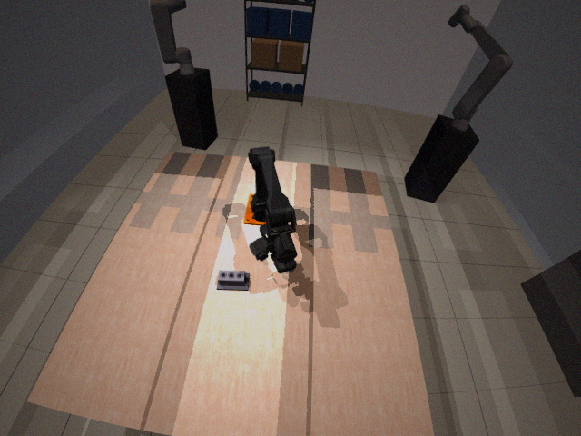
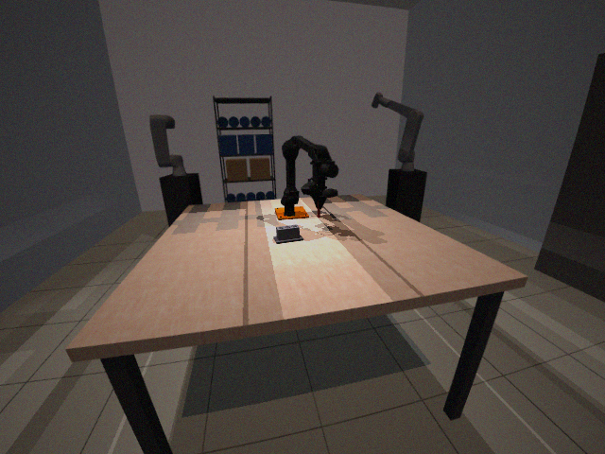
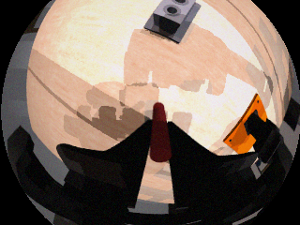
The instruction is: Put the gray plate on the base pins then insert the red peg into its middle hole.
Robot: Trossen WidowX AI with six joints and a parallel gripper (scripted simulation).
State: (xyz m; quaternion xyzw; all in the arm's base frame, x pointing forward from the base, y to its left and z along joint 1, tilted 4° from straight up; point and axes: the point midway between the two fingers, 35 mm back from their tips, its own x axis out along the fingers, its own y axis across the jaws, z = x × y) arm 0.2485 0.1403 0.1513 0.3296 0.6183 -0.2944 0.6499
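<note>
Now: the gray plate 15 cm to the right of my gripper tip, 9 cm ahead of it and 7 cm below it. From my gripper tip the other things lie so: red peg (right at my gripper tip); then gray base (14 cm to the right, 10 cm below, 9 cm ahead).
</note>
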